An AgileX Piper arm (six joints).
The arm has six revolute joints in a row. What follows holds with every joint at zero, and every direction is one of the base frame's.
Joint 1 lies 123 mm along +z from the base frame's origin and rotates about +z.
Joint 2 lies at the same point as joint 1 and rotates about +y.
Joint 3 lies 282.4 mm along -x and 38.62 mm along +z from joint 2 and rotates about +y.
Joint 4 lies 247.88 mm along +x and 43.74 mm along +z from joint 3 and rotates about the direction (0.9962, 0, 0.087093).
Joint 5 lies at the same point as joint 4 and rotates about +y.
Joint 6 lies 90.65 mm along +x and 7.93 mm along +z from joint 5 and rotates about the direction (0.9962, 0, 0.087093).
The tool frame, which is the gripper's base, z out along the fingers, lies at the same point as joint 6; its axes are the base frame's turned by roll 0, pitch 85.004 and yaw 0 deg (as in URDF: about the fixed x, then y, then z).
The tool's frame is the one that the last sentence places.
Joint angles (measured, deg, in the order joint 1, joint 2, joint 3, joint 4, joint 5, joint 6), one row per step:
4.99, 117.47, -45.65, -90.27, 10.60, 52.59
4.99, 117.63, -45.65, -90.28, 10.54, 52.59
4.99, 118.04, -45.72, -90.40, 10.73, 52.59
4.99, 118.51, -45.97, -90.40, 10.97, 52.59
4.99, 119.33, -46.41, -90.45, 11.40, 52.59
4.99, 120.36, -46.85, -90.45, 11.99, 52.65
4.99, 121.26, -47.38, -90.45, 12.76, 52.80
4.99, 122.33, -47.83, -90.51, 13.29, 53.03
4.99, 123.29, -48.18, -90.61, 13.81, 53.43
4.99, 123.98, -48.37, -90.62, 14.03, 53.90
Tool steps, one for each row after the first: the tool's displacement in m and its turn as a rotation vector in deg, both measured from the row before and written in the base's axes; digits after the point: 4 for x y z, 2 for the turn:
-0.0002, 0.0001, -0.0009, 0.04, 0.16, 0.03
-0.0001, -0.0003, -0.0020, -0.25, 0.32, 0.04
0.0007, -0.0003, -0.0019, -0.24, 0.20, -0.09
0.0013, -0.0006, -0.0033, -0.45, 0.34, -0.12
0.0009, -0.0008, -0.0045, -0.57, 0.53, -0.27
0.0015, -0.0011, -0.0035, -0.69, 0.27, -0.42
0.0008, -0.0008, -0.0047, -0.48, 0.52, -0.34
0.0004, -0.0008, -0.0044, -0.43, 0.48, -0.45
-0.0001, -0.0004, -0.0034, -0.09, 0.38, -0.49

